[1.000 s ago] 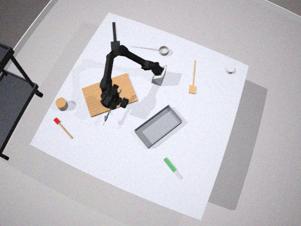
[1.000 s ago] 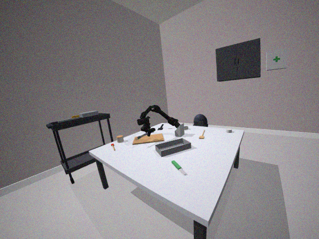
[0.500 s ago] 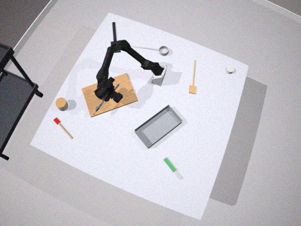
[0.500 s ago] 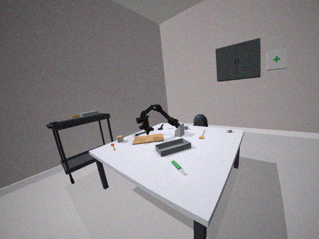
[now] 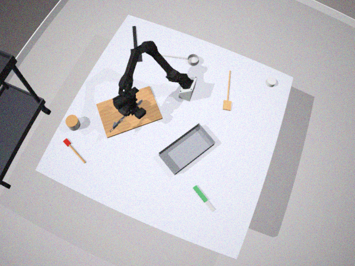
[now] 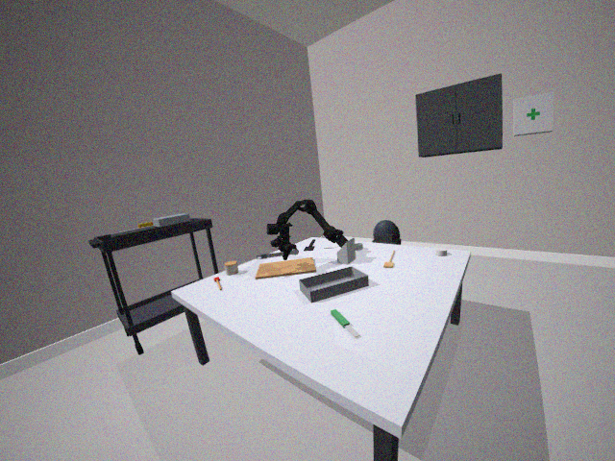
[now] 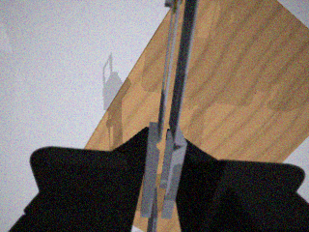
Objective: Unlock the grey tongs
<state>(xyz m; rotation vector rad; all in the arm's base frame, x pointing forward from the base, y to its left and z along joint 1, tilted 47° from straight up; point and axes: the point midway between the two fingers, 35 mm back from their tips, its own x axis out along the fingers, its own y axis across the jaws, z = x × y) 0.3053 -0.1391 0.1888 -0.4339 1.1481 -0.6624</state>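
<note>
Now: gripper tip 7 cm short of the yellow mark, 5 cm below it and 2 cm to the left of it. The rest, counted from my gripper tip: wooden board (7 cm below, 4 cm to the right, 4 cm behind); black spatula (51 cm behind, 24 cm to the right, 7 cm below); roasting tin (38 cm to the left, 5 cm below, 4 cm ahead).
</note>
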